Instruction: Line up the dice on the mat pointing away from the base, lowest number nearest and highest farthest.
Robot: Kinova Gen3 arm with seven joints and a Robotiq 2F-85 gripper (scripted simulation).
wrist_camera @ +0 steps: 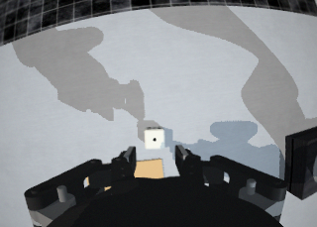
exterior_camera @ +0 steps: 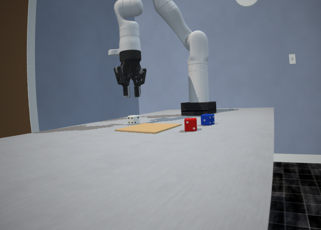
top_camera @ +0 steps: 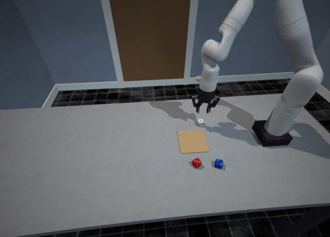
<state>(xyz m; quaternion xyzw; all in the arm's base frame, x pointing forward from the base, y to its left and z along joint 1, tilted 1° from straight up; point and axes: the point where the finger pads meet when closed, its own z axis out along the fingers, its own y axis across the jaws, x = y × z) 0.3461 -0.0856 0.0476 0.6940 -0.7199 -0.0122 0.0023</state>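
My gripper is now 90 mm above the white die. Also, from my hand: tan mat 60 mm ahead, 110 mm to the left, 110 mm below; blue die 40 mm behind, 250 mm to the left, 90 mm below; red die 60 mm ahead, 250 mm to the left, 90 mm below.
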